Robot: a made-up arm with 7 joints. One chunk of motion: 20 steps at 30 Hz.
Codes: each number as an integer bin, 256 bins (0 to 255) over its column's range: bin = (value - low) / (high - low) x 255, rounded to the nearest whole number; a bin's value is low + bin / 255 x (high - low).
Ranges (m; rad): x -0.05..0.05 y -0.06..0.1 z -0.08..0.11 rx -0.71..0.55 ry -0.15..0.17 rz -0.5..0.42
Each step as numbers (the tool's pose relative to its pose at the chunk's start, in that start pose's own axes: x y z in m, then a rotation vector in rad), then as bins.
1 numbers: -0.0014 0.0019 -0.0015 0.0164 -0.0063 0.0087
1 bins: 124 99 105 147 115 141
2 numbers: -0.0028 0.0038 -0.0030 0.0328 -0.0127 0.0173
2 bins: 120 102 103 150 109 143
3 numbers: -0.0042 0.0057 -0.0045 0.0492 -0.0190 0.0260
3 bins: 117 105 101 154 104 146
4 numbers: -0.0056 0.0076 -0.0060 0.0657 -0.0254 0.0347
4 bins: 113 108 99 157 99 148
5 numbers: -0.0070 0.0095 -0.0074 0.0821 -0.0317 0.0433
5 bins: 110 111 97 160 94 151
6 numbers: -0.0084 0.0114 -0.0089 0.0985 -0.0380 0.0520
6 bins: 106 114 95 164 89 153
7 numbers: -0.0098 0.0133 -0.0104 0.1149 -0.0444 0.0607
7 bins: 103 117 93 167 84 155
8 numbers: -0.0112 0.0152 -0.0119 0.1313 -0.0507 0.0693
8 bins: 99 120 91 170 79 158
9 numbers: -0.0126 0.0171 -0.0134 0.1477 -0.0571 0.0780
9 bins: 95 123 89 174 74 160
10 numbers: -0.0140 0.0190 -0.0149 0.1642 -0.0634 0.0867
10 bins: 92 126 87 177 69 163
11 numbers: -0.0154 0.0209 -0.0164 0.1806 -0.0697 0.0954
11 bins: 88 129 85 180 64 165
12 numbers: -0.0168 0.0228 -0.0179 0.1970 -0.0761 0.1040
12 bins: 85 132 83 184 59 167
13 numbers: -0.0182 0.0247 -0.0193 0.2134 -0.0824 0.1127
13 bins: 81 135 81 187 54 170
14 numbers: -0.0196 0.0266 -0.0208 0.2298 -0.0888 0.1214
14 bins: 78 138 79 190 49 172
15 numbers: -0.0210 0.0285 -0.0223 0.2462 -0.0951 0.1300
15 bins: 74 141 77 194 44 175
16 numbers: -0.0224 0.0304 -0.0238 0.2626 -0.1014 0.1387
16 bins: 70 144 75 197 39 177
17 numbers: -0.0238 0.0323 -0.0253 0.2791 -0.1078 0.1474
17 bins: 67 147 73 200 34 179
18 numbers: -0.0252 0.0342 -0.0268 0.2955 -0.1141 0.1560
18 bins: 63 150 71 203 29 182
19 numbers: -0.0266 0.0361 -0.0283 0.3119 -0.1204 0.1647
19 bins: 60 153 69 207 24 184
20 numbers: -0.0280 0.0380 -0.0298 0.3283 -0.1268 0.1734
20 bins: 56 156 67 210 18 187
